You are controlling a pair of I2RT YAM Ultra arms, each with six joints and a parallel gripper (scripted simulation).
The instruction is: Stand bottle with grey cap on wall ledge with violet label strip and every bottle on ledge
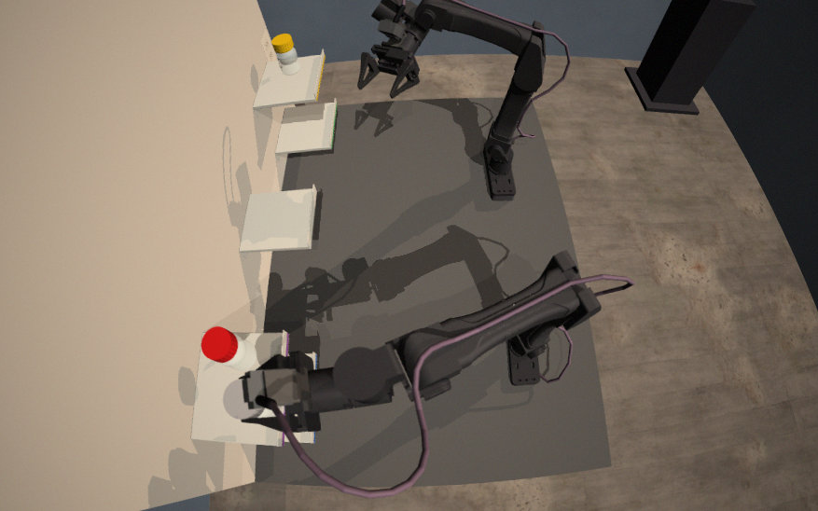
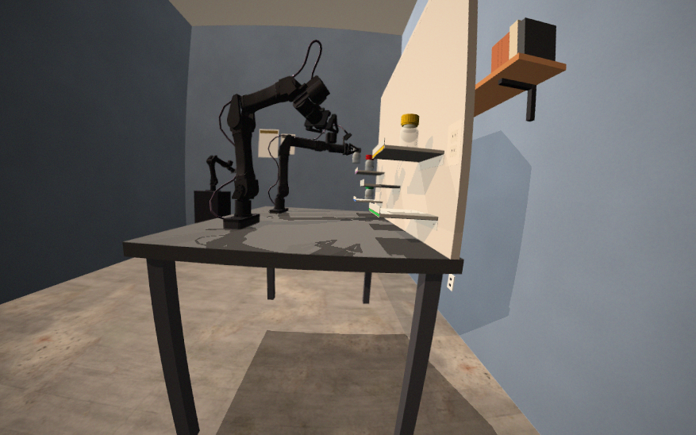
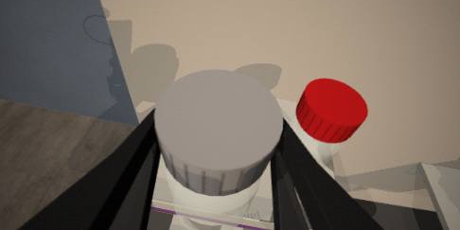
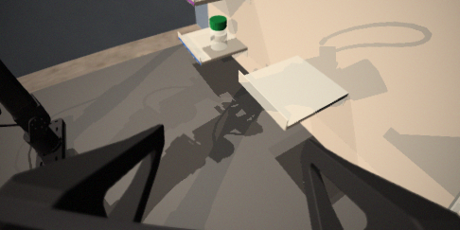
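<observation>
My left gripper is now 15 cm above the violet strip and 3 cm to the left of it. Round my left hand: red-cap bottle 10 cm below, 9 cm to the right, 9 cm ahead; then grey-cap bottle 4 cm below; then green-capped bottle 29 cm below, 10 cm ahead, 8 cm to the right.
</observation>
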